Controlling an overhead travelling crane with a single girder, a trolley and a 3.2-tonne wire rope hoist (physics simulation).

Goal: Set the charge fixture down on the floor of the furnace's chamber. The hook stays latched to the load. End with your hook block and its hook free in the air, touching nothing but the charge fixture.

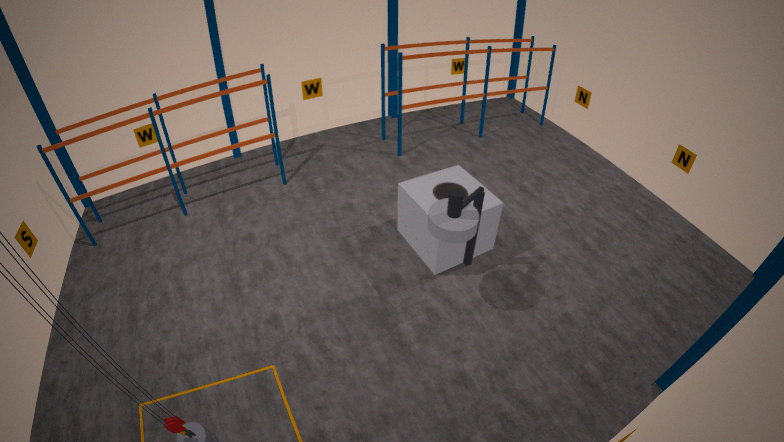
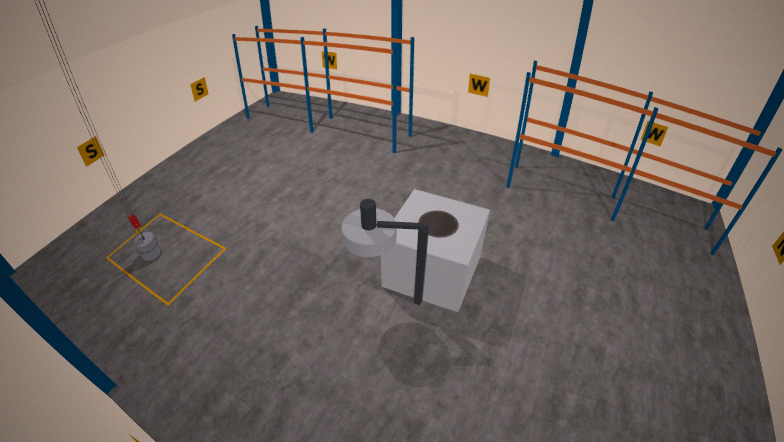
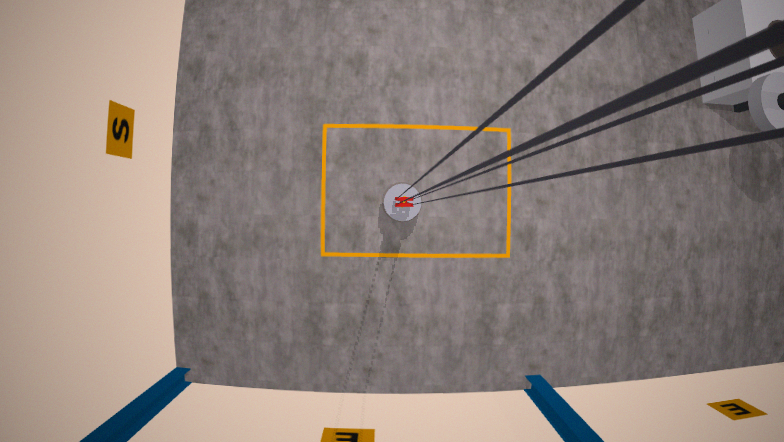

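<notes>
The charge fixture (image 1: 198, 428) (image 2: 149, 248) (image 3: 392, 211) is a grey, waisted cylinder inside the yellow floor rectangle; I cannot tell whether it touches the floor. My red hook block (image 1: 175, 424) (image 2: 134, 221) is above it. My hook (image 1: 189, 433) (image 2: 143, 236) (image 3: 404, 202) is shut on the fixture's top; the latch is too small to see. The furnace (image 1: 416, 219) (image 2: 400, 270) (image 3: 720, 60) is a white box far from the fixture. Its round chamber opening (image 1: 445, 190) (image 2: 438, 224) is uncovered; the chamber floor is hidden. The round lid (image 1: 451, 229) (image 2: 359, 241) (image 3: 763, 104) stands swung aside.
A dark post with an arm (image 1: 473, 236) (image 2: 421, 269) carries the lid beside the furnace. The yellow rectangle (image 1: 205, 385) (image 2: 193, 231) (image 3: 416, 255) is marked on the floor. Blue and orange racks (image 1: 399, 109) (image 2: 307, 87) stand along the west wall.
</notes>
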